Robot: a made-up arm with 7 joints.
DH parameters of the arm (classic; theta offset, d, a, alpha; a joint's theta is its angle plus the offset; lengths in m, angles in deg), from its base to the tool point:
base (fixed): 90 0.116 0 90
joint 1: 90 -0.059 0.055 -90
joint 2: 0 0.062 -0.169 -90
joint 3: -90 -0.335 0.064 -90
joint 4: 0 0.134 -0.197 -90
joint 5: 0 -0.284 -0.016 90
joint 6: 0 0.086 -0.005 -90
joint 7: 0 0.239 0.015 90
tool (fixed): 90 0.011 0 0
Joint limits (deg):
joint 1: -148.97..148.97
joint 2: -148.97..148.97
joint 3: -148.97..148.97
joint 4: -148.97..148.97
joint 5: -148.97..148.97
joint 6: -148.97..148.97
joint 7: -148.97..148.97
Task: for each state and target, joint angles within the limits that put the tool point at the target. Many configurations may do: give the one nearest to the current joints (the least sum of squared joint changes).
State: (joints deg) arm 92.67 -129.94 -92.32 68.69 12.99 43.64 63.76
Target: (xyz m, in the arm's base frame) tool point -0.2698 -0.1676 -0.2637
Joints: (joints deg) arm 102.57 -127.42 -92.93 76.80 22.49 48.71 63.03
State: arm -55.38 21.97 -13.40 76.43 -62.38 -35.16 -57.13
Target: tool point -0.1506 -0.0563 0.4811
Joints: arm -45.17 50.31 -3.74 81.29 -74.31 -67.76 -54.60
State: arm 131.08 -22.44 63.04 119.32 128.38 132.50 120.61
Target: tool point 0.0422 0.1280 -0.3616
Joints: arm 148.97 1.94 36.00 69.74 130.20 148.97 122.68
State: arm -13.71 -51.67 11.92 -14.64 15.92 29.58 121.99
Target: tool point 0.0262 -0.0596 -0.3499
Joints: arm -40.72 -68.54 25.82 -33.00 6.27 29.58 122.08
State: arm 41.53 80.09 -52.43 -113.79 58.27 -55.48 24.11
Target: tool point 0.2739 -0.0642 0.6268
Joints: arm 11.91 70.79 -47.02 -126.46 83.57 -75.01 25.98
